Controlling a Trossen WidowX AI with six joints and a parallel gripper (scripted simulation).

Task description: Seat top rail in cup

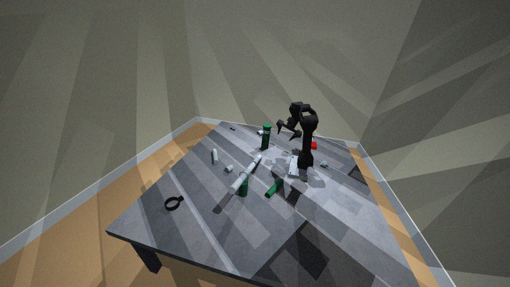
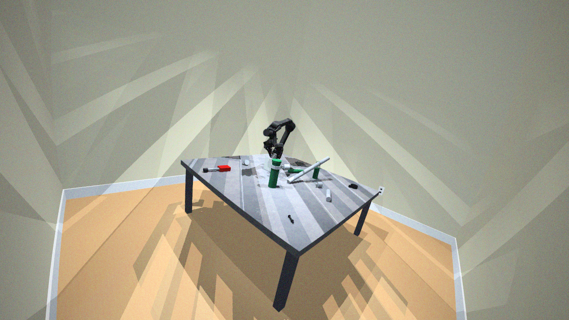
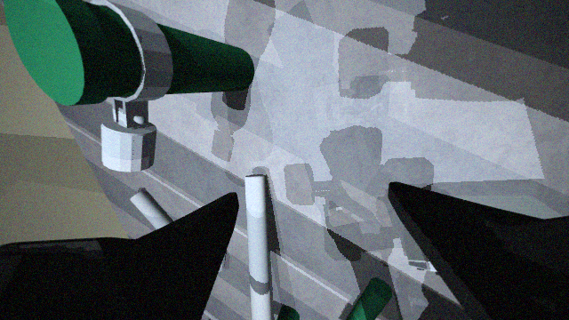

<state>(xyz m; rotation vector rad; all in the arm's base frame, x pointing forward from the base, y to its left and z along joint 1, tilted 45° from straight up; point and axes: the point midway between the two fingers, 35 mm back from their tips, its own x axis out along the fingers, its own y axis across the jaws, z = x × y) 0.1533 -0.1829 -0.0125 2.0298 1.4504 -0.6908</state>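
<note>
Now: gripper tip 160 mm short of the grey band, 80 mm to the left of it and 20 mm above it. Also, from my gripper tip: green cylinder 10 mm behind, 340 mm to the left, 160 mm below; small green post 160 mm ahead, 430 mm to the left, 80 mm below; white fitting 350 mm behind, 10 mm to the right, 170 mm below.
</note>
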